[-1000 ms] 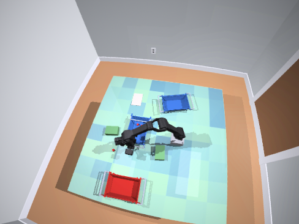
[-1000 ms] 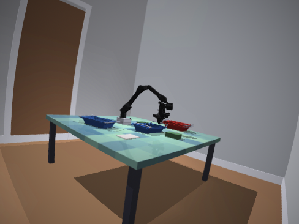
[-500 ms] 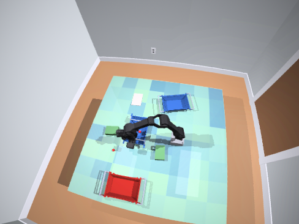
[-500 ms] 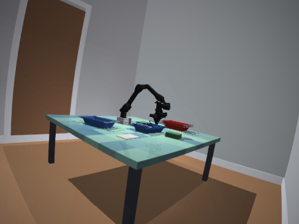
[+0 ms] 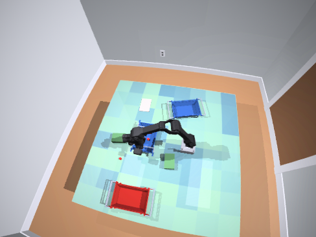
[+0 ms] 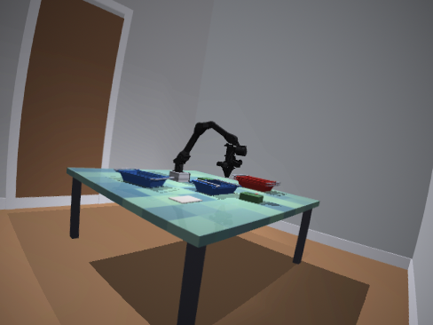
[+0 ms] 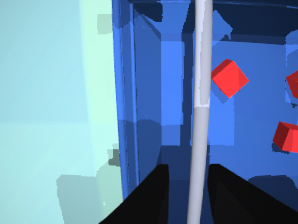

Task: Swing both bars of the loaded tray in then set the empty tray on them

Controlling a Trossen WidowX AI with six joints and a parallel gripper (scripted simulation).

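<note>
Now: gripper tip 240 mm past the blue tray, 480 mm to the left of it and 50 mm above it. The rest, counted from my gripper tip: small red block (150 mm ahead, 140 mm to the left, 80 mm below); white flat plate (150 mm ahead, 430 mm to the right, 90 mm below).
</note>
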